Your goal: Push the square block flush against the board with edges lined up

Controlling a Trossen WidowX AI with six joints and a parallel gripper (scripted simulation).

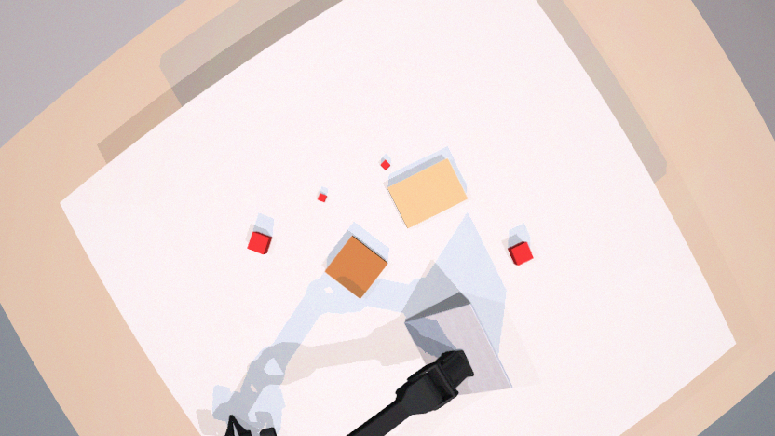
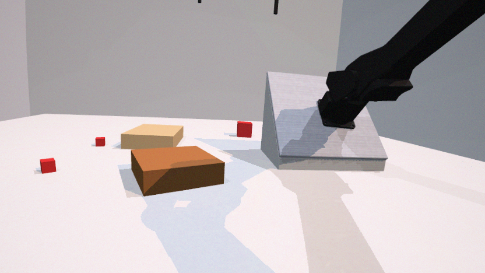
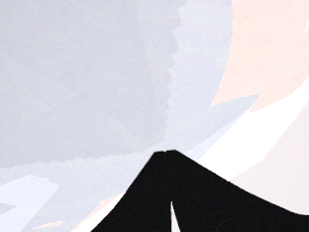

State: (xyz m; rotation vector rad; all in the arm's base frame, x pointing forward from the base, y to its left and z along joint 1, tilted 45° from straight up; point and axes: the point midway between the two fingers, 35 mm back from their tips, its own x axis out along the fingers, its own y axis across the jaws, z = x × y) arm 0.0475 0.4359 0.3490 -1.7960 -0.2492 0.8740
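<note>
The brown square block lies 440 mm to the right of my gripper tip, 210 mm ahead of it and 10 mm above it. From my gripper tip the other things lie so: tan board: 660 mm to the right, 290 mm ahead, 10 mm above.
</note>
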